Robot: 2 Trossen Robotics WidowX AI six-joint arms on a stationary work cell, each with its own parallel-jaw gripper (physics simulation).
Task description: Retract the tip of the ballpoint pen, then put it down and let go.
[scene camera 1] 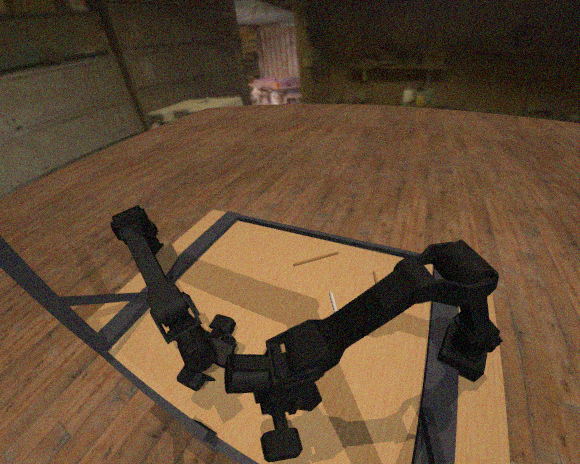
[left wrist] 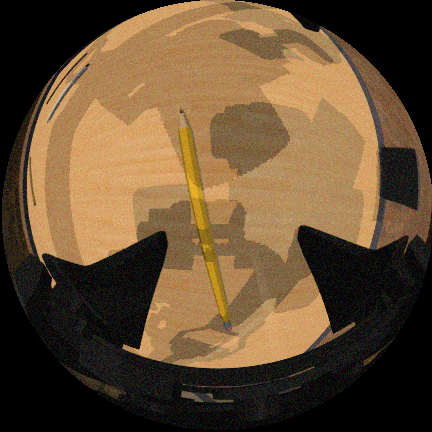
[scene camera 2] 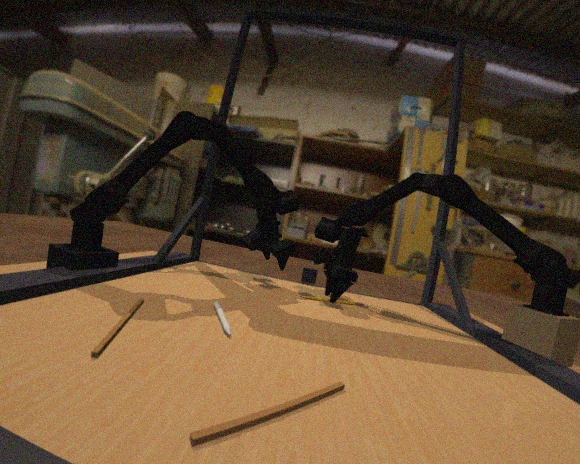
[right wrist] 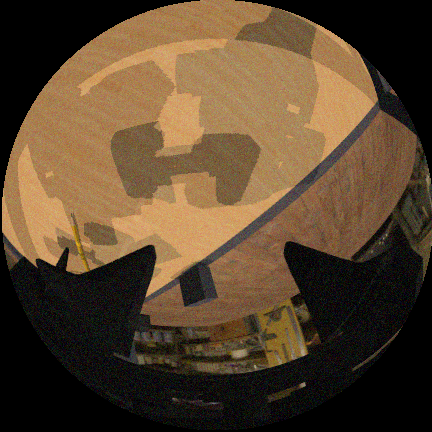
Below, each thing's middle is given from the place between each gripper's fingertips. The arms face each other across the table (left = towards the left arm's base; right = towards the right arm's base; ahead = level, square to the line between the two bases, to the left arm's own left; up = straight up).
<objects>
Now: the yellow pencil [left wrist: 185, 140] 2 cm ahead of my left hand and 1 cm to the left of it.
Now: the yellow pencil 19 cm to the left of my right hand, 11 cm ahead of it and 5 cm below it.
</objects>
